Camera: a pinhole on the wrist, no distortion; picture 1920 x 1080 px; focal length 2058.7 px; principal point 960.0 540.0 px. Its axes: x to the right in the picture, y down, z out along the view. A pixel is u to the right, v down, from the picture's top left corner.
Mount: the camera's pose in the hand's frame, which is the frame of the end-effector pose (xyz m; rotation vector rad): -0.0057 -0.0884 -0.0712 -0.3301 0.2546 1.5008
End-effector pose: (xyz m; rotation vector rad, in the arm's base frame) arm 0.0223 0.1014 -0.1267 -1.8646 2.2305 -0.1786
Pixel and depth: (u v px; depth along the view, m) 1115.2 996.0 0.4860
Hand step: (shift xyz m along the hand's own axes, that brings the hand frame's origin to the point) -0.1295 0.1284 0.3610
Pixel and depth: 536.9 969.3 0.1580
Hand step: -0.0465 -0.0592 0.0856
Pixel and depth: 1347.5 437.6 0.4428
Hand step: 0.0042 0.1508 0.3111
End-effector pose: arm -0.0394 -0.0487 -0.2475 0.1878 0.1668 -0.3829
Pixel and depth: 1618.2 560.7 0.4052
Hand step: -0.0177 0.1810 0.2578
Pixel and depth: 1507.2 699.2 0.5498
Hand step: -0.0606 0.2510 0.3840
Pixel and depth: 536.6 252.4 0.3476
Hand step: 0.0254 -0.0291 0.2807
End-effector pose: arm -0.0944 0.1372 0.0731 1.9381 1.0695 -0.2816
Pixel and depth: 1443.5 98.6 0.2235
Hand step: 0.0366 0.0406 0.1201
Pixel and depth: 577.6 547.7 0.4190
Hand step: -0.0277 -0.0068 0.3465
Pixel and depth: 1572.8 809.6 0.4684
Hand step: -0.0767 0.2156 0.3097
